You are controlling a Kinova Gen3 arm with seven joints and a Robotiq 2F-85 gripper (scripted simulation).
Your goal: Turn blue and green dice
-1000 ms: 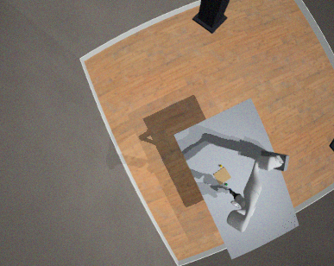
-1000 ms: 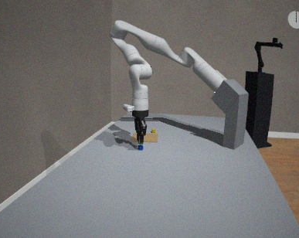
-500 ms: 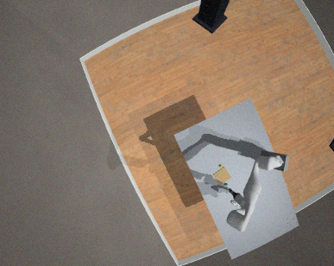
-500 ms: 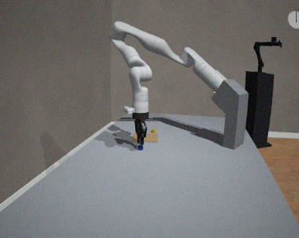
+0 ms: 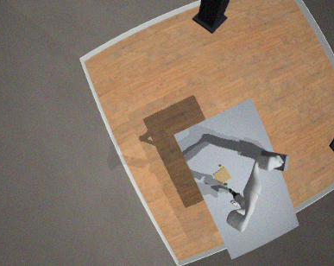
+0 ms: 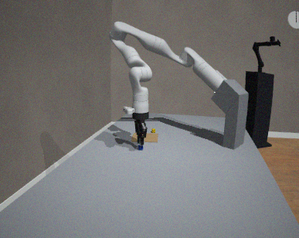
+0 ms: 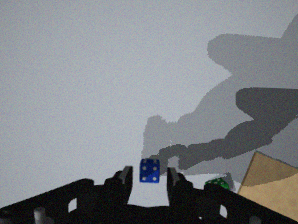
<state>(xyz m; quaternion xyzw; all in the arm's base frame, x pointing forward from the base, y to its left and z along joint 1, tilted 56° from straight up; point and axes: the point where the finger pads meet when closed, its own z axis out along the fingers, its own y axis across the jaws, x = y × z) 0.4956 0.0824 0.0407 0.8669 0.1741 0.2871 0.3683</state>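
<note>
Now: the blue die 4 cm below my hand. Also, from my hand: green die: 8 cm to the right, 4 cm below, 1 cm behind; tan mat: 17 cm to the right, 5 cm behind, 4 cm below; yellow die: 25 cm to the right, 12 cm behind, 4 cm below.
</note>
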